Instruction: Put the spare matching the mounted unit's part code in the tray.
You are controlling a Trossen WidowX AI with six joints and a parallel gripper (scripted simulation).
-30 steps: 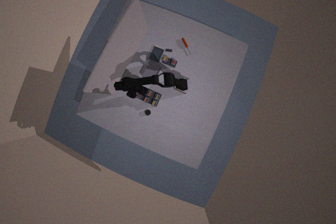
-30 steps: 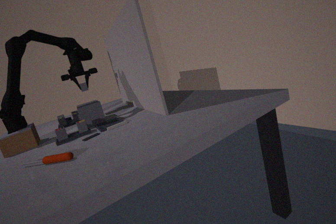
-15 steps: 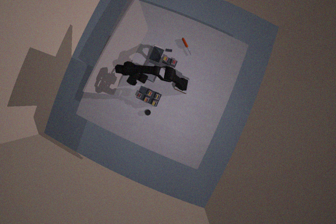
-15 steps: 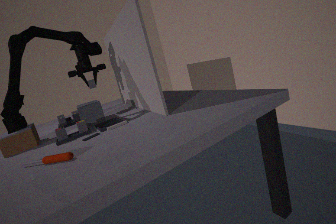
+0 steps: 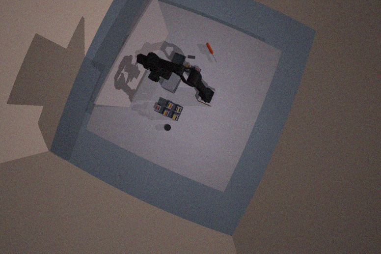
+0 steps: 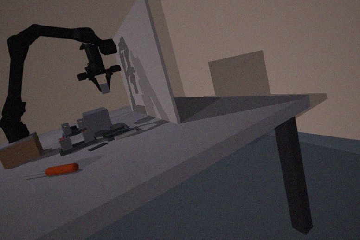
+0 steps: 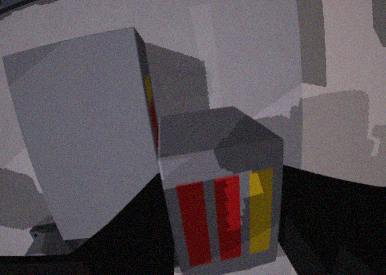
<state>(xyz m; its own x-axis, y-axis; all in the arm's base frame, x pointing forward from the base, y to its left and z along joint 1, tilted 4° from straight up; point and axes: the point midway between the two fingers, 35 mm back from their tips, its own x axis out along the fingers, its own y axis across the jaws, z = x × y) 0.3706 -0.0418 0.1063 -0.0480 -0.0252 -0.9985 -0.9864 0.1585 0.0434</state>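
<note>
Right now the dark tray is 170 mm below my gripper tip, 160 mm to the right of it and 50 mm behind it. The rest, counted from my gripper tip: upright grey panel: 160 mm ahead, 50 mm above, 30 mm to the right; then grey mounted unit: 120 mm below, 70 mm behind, 20 mm to the left; then grey spare: 20 mm above.
</note>
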